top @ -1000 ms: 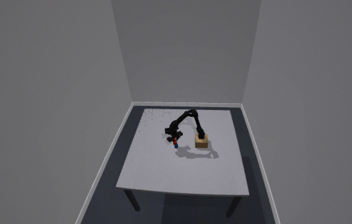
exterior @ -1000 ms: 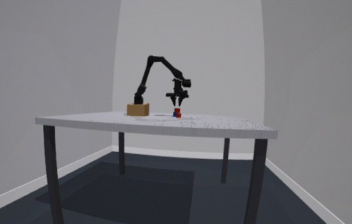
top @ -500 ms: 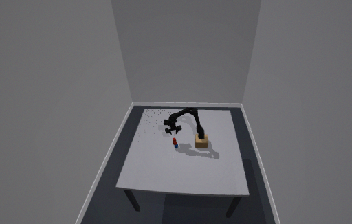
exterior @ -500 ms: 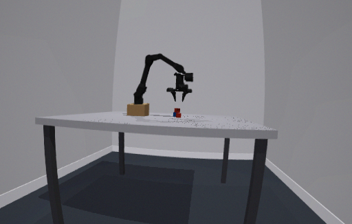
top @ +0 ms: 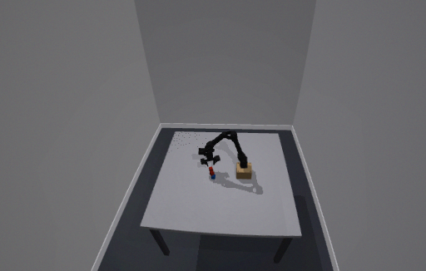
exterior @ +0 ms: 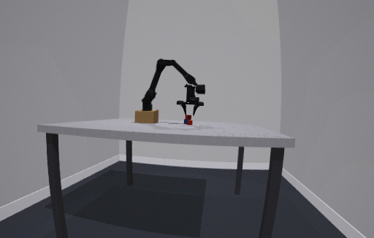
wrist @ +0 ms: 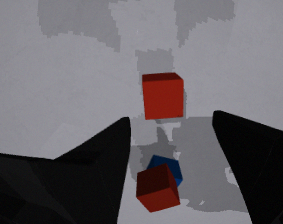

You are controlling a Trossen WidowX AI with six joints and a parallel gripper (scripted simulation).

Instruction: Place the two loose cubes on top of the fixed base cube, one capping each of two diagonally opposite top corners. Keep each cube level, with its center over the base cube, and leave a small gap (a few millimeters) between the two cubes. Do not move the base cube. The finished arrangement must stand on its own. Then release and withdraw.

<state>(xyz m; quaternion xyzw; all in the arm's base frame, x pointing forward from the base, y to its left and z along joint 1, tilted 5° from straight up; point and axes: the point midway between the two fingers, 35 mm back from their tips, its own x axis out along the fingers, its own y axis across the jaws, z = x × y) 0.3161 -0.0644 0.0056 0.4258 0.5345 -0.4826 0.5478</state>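
Now: gripper tip 20 mm past the blue cube, 100 mm to the right of it and 50 mm above it.
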